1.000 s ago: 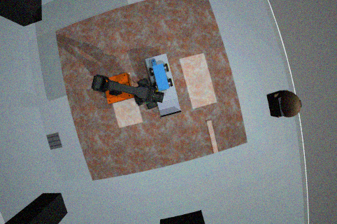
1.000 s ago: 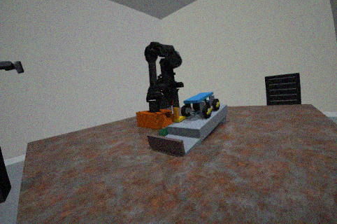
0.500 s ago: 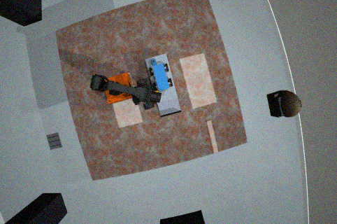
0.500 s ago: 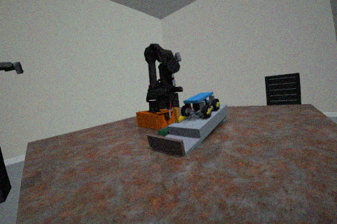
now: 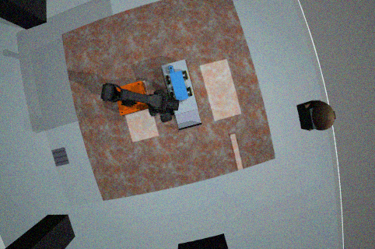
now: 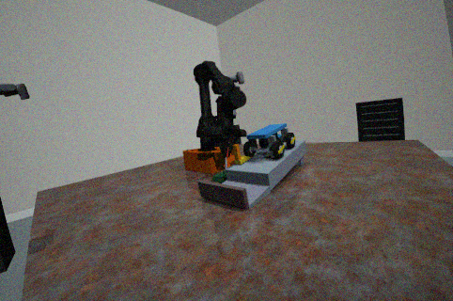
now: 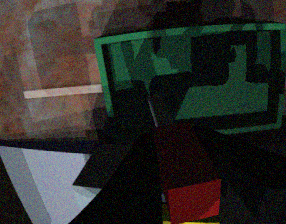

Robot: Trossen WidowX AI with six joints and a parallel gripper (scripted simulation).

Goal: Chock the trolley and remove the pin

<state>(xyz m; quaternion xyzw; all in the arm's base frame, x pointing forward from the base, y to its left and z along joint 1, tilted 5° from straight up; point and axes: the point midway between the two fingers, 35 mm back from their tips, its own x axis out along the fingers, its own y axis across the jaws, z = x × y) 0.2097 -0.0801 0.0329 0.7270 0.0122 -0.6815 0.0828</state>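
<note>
My gripper tip is now 9 cm above the green tray and 2 cm to the right of it. Round my gripper tip: grey ramp: 11 cm to the left, 11 cm ahead, 3 cm below; then yellow chock: 6 cm ahead, 1 cm to the left, 1 cm above; then stop pin: right at my gripper tip.
</note>
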